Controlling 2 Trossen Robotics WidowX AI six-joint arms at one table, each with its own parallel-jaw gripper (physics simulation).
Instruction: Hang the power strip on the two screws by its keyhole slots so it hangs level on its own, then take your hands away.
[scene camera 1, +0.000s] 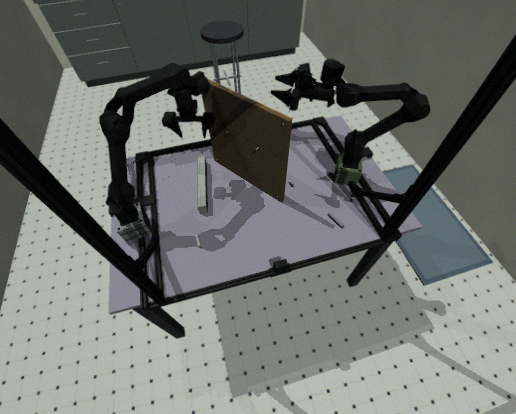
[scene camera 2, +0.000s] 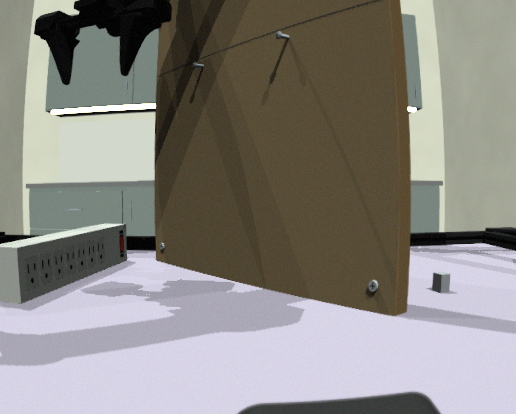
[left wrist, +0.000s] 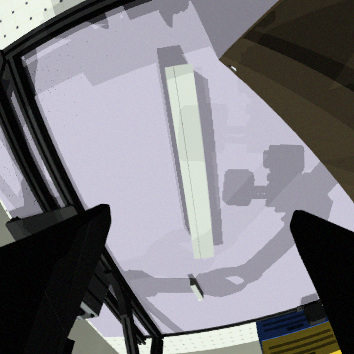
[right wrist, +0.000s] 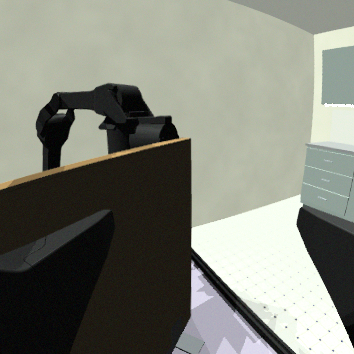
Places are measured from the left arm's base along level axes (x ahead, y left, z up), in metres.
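Where they show: left gripper, fingertip midpoint: (scene camera 1: 193, 137) (scene camera 2: 93, 79) (left wrist: 203, 216); right gripper, fingertip midpoint: (scene camera 1: 272, 84) (right wrist: 207, 218); left arm's base, origin of the base link: (scene camera 1: 128, 216); right arm's base, origin of the base link: (scene camera 1: 350, 162).
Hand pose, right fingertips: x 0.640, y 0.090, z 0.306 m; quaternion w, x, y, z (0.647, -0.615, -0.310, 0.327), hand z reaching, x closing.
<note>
Each offset is from my right fingertips to the top centre of the thing. Level surfaces: height alone.
The long white power strip @(dx -0.328, dy +0.017, dz -0.362 m) (scene camera 1: 202, 185) (scene camera 2: 70, 260) (left wrist: 191, 165) lies on the table left of the board, on a long narrow side, with its outlets facing sideways in scene camera 2. Its keyhole slots do not show. The upright brown board @(dx -0.133, dy -0.031, dz +0.008 m) (scene camera 1: 270, 165) (scene camera 2: 325, 175) (left wrist: 320, 100) (right wrist: 150, 225) carries two protruding screws, one screw @(dx -0.114, dy -0.106, dz -0.165 m) (scene camera 1: 256, 148) (scene camera 2: 282, 35) and another screw @(dx -0.180, dy +0.031, dz -0.165 m) (scene camera 1: 227, 132) (scene camera 2: 198, 65), with nothing hanging on them. My left gripper (scene camera 1: 192, 135) (scene camera 2: 95, 78) (left wrist: 203, 216) is open and empty, pointing down high above the strip. My right gripper (scene camera 1: 275, 85) (right wrist: 207, 218) is open and empty, behind the board and above its top edge.
A small white piece @(dx -0.435, dy -0.240, dz -0.392 m) (scene camera 1: 198, 240) (left wrist: 196, 288) lies near the strip's front end. A grey bar @(dx +0.102, dy -0.392, dz -0.399 m) (scene camera 1: 336, 220) lies right of the board, and a small grey block @(dx +0.032, dy -0.148, dz -0.394 m) (scene camera 1: 291, 184) (scene camera 2: 441, 282) near its right edge. Black rails (scene camera 1: 220, 285) border the table @(dz -0.412 m) (scene camera 1: 250, 250). Two screw heads sit low on the board.
</note>
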